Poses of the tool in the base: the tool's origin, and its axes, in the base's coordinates. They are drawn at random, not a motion.
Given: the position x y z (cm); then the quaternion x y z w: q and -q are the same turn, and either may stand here.
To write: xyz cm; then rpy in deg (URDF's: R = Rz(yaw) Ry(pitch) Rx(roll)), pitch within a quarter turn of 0, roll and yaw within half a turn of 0. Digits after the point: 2 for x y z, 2 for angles.
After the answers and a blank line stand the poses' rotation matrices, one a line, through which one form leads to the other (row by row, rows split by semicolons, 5 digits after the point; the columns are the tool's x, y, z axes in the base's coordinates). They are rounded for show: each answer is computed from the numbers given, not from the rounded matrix.
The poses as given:
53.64 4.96 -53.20 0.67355 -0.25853 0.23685 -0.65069
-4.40 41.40 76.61 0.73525 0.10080 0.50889 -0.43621
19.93 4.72 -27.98 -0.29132 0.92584 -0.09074 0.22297
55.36 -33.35 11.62 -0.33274 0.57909 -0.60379 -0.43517
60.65 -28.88 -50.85 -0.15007 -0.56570 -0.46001 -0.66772
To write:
53.64 4.96 -53.20 -92.35 1.00 -41.04
-4.40 41.40 76.61 -100.67 -56.75 -32.64
19.93 4.72 -27.98 -161.38 21.10 -141.57
55.36 -33.35 11.62 -75.25 -64.93 160.69
60.65 -28.88 -50.85 66.40 38.13 94.61

0.75413 -0.04003 0.65550; -0.65650 -0.01953 0.75408; -0.01739 -0.99901 -0.04101
0.46174 0.59219 0.66038; -0.29574 -0.59912 0.74404; 0.83626 -0.53885 -0.10150
-0.73083 -0.49897 0.46574; -0.57990 0.81380 -0.03811; -0.36000 -0.29793 -0.88410
-0.39982 -0.91088 -0.10220; 0.14013 0.04944 -0.98890; 0.90582 -0.40970 0.10787
-0.06325 -0.44453 0.89353; 0.78411 0.53174 0.32005; -0.61739 0.72087 0.31492

